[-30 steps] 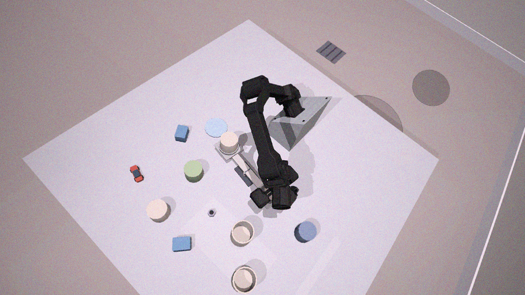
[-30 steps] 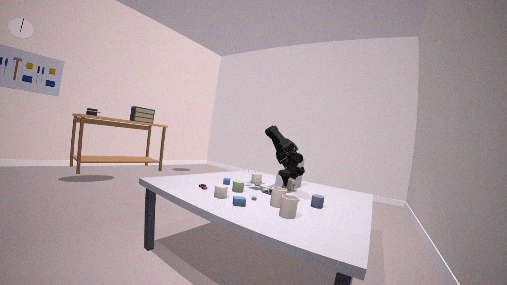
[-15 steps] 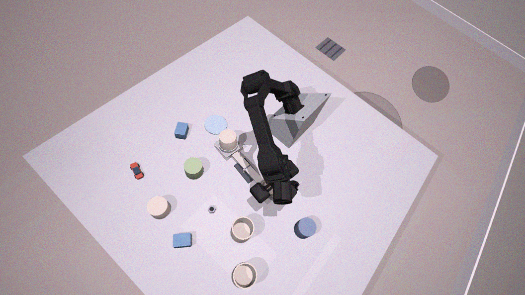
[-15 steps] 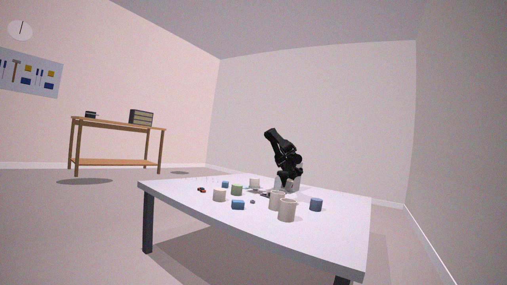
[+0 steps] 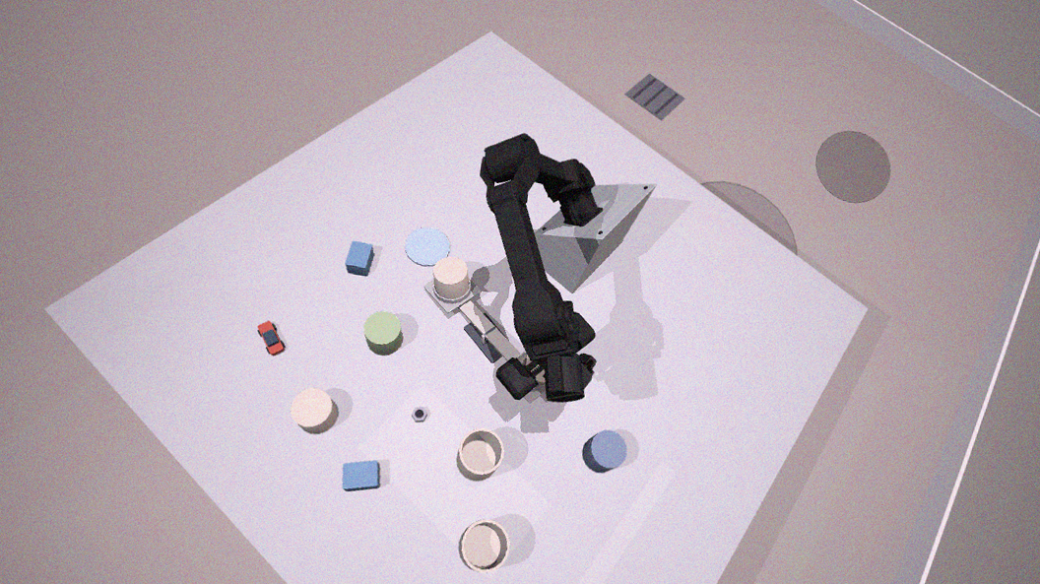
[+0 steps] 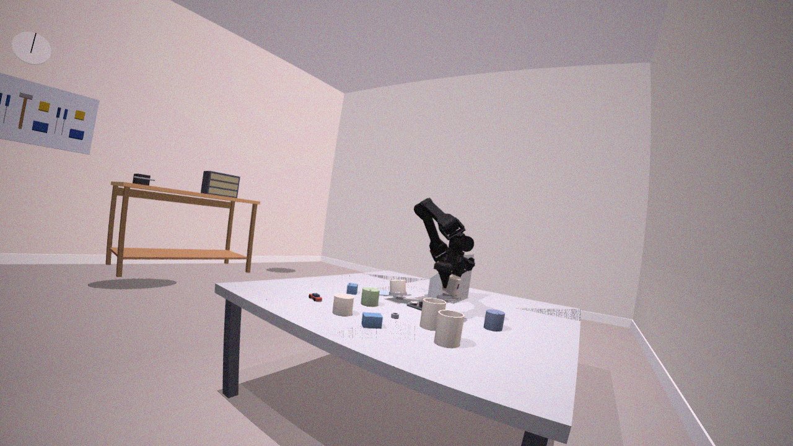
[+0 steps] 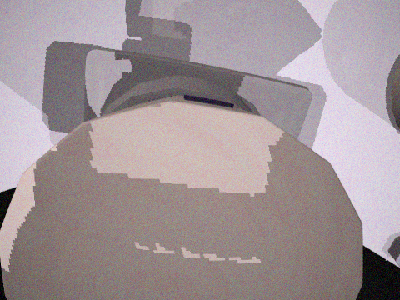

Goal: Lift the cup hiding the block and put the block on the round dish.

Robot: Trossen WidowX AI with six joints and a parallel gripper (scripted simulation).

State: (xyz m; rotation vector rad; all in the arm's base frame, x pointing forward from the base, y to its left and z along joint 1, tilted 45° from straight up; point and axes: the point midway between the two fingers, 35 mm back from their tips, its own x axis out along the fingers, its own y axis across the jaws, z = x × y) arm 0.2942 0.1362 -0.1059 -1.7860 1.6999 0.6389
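The grey block is 1 cm to the right of my gripper tip and 3 cm below it. Also, from my gripper tip: blue cylinder 1 cm behind, 18 cm to the left, 8 cm below; dark piece 20 cm ahead, 10 cm to the right, 11 cm below; balance 1 cm behind, 13 cm to the right, 8 cm below.
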